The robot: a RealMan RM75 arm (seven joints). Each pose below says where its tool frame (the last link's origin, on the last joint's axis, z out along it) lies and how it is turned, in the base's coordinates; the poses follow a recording.
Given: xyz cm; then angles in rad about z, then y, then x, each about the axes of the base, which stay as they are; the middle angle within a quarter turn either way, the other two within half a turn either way.
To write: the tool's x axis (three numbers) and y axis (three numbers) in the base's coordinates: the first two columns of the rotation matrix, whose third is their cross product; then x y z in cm. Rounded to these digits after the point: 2 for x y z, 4 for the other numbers.
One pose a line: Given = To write
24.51 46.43 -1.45 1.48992 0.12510 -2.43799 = 0.0802 -0.7665 -0.6372 -0.9889 0.0189 -0.1471 24.51 46.43 -1.45
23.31 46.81 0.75 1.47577 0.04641 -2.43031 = 0.0948 -0.7570 -0.6465 -0.9944 -0.0417 -0.0969 23.31 46.81 0.75
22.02 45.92 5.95 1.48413 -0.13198 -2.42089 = 0.0858 -0.7410 -0.6660 -0.9876 -0.1516 0.0414 22.02 45.92 5.95
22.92 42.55 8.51 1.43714 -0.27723 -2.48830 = 0.1282 -0.7648 -0.6313 -0.9532 -0.2707 0.1344 22.92 42.55 8.51
